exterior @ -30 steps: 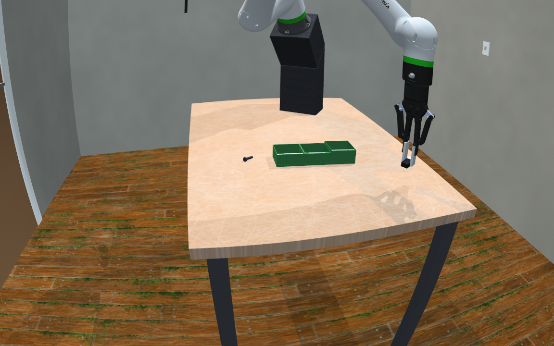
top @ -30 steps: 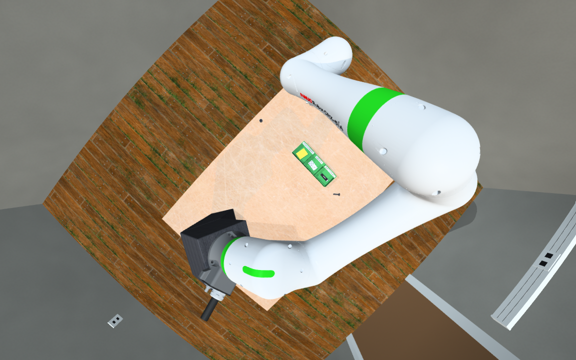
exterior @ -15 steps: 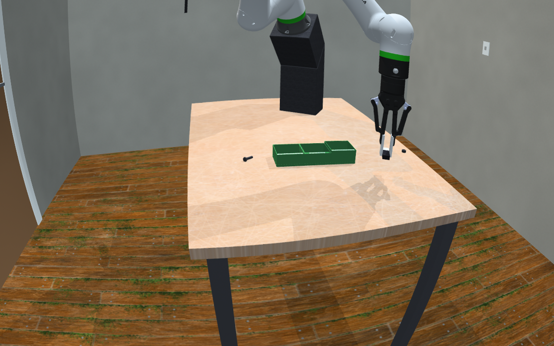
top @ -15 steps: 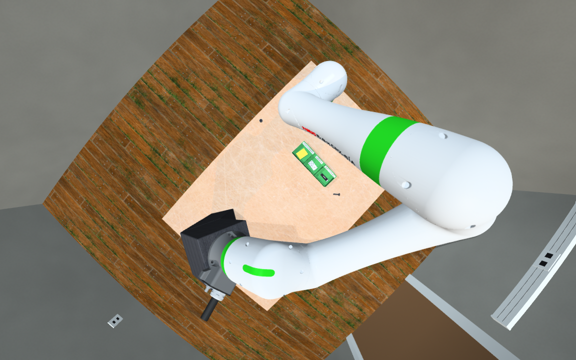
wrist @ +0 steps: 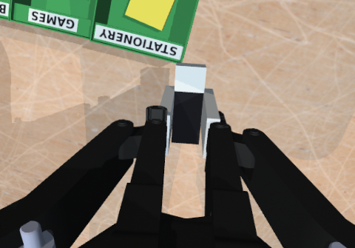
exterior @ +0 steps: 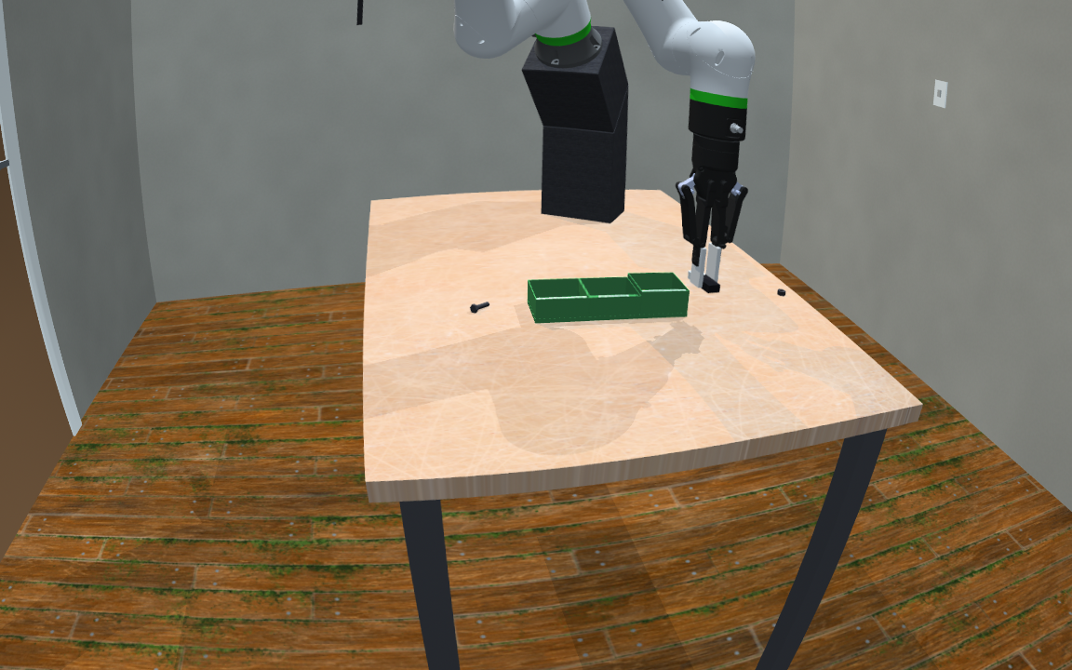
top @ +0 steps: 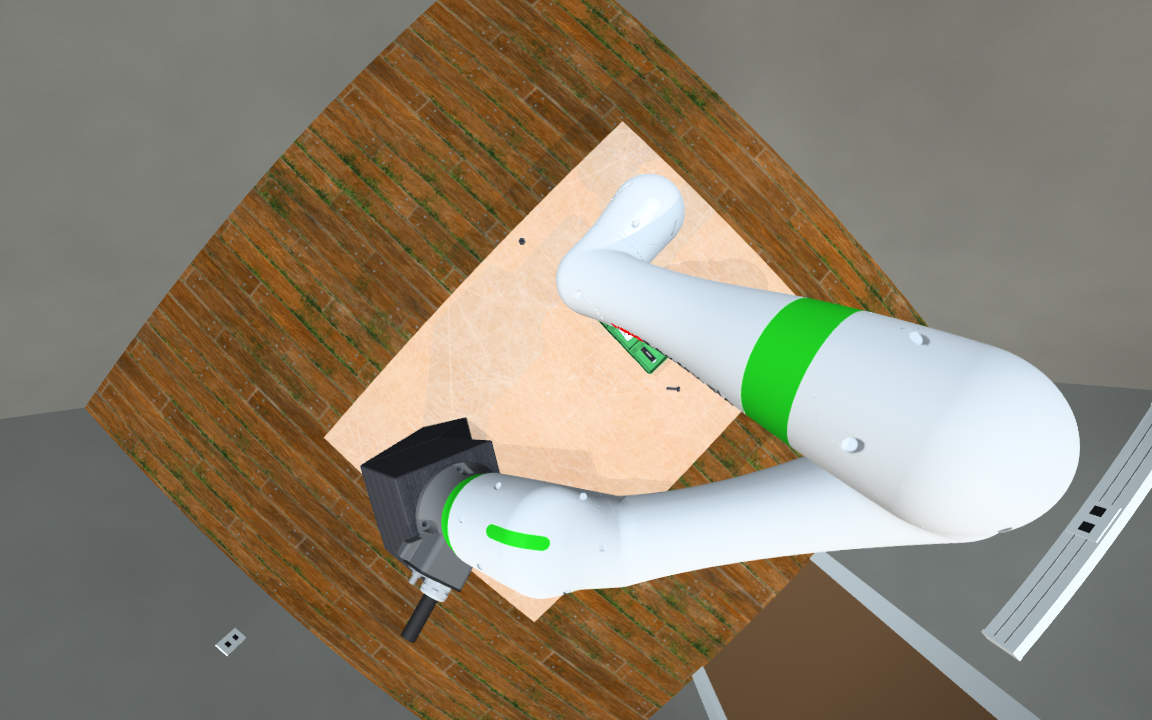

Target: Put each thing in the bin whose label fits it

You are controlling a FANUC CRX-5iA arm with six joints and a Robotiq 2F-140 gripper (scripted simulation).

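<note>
The yellow pad lies 9 cm behind my hand, 3 cm to the right of it and 9 cm below it. Round my hand: black-and-white eraser (1 cm behind, 3 cm below); then green three-part bin (10 cm behind, 12 cm to the right, 8 cm below); then white domino (11 cm behind, 11 cm to the right, 9 cm below).
</note>
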